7 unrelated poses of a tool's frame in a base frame.
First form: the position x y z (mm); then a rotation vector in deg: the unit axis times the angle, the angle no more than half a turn.
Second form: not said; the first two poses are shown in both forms.
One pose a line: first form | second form
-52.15, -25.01, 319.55, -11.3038, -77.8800, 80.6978 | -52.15, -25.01, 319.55, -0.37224, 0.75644, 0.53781, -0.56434, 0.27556, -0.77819
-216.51, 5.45, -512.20, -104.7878, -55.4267, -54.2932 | -216.51, 5.45, -512.20, 0.41647, 0.24582, 0.87529, 0.88018, -0.35013, -0.32046
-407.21, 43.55, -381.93, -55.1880, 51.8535, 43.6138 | -407.21, 43.55, -381.93, 0.42622, 0.14091, -0.89358, -0.85622, 0.38162, -0.34823
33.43, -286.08, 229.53, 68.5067, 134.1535, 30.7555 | 33.43, -286.08, 229.53, -0.52018, 0.82604, -0.21698, 0.64902, 0.54747, 0.52825
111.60, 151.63, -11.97, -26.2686, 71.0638, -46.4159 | 111.60, 151.63, -11.97, 0.10570, -0.75402, -0.64830, 0.29058, 0.64691, -0.70503
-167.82, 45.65, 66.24, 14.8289, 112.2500, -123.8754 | -167.82, 45.65, 66.24, -0.96207, -0.03881, -0.27004, 0.27254, -0.09284, -0.95765
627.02, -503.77, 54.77, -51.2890, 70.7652, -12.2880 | 627.02, -503.77, 54.77, 0.35786, -0.59095, -0.72299, -0.31262, 0.65376, -0.68910
